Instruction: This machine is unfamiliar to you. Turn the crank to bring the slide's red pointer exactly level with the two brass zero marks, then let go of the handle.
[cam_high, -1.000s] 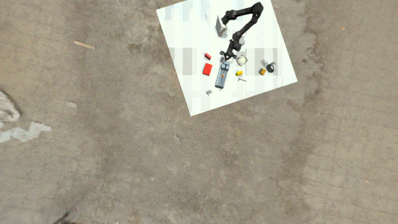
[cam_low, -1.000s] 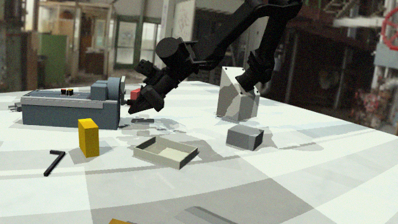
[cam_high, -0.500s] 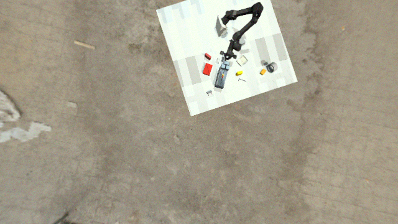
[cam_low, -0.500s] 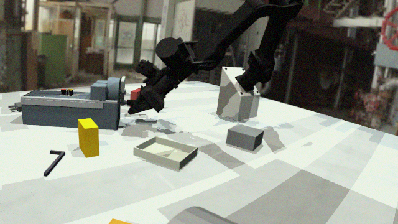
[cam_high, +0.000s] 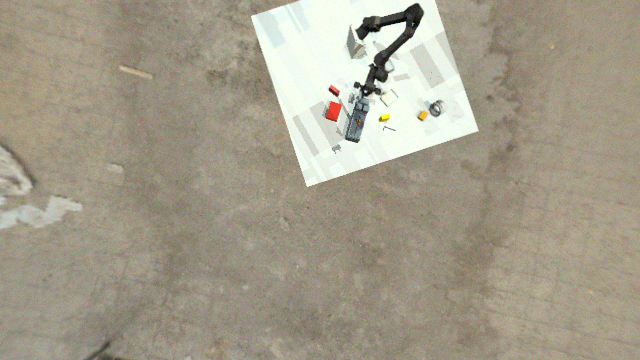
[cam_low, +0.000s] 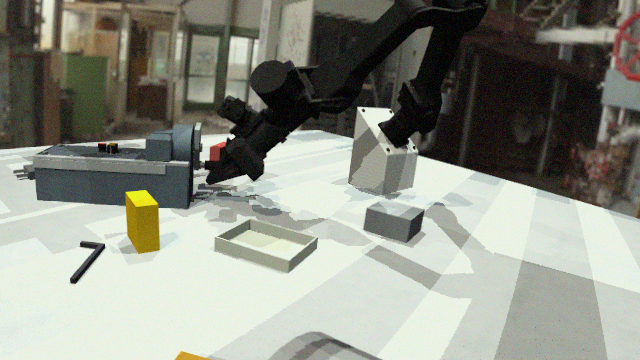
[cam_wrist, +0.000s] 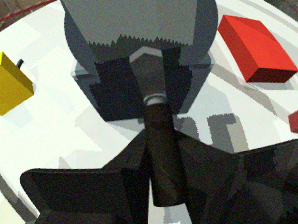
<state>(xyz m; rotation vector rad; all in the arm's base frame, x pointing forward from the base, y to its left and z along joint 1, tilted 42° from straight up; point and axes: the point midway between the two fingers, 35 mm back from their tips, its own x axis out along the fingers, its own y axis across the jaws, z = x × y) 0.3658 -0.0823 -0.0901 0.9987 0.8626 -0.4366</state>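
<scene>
Now: the dark crank handle 1 cm behind my gripper tip, 1 cm to the left of it and 3 cm above it. The rest, counted from my gripper tip: red pointer (14 cm ahead, 12 cm to the right, 5 cm above); shallow grey tray (6 cm ahead, 19 cm to the left, 3 cm below); yellow block (18 cm ahead, 9 cm to the left).
</scene>
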